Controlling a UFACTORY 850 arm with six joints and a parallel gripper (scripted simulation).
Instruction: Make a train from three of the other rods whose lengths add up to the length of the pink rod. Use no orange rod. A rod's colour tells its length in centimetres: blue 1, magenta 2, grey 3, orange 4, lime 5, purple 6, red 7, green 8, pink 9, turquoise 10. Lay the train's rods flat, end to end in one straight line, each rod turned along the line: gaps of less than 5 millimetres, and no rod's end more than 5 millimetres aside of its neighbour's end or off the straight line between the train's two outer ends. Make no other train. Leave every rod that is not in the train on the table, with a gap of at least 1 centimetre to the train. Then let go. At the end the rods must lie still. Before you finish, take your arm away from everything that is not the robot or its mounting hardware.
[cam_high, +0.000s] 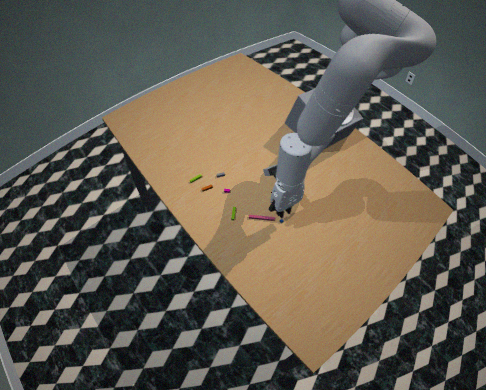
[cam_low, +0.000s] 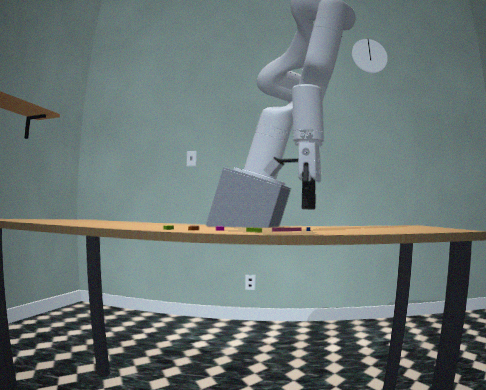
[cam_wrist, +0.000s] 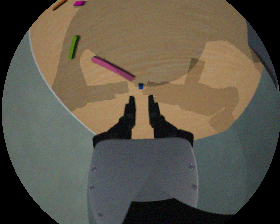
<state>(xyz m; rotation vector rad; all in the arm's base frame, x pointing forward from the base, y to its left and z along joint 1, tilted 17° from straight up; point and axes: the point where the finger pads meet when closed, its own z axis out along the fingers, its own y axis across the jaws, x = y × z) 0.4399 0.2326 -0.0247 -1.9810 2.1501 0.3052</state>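
Now: the blue rod 70 mm below my hand. The rest, counted from my hand: magenta rod: 220 mm to the right, 80 mm ahead, 70 mm below; then pink rod: 70 mm below, 50 mm to the right, 50 mm ahead; then grey rod: 290 mm to the right, 70 mm below, 60 mm ahead.
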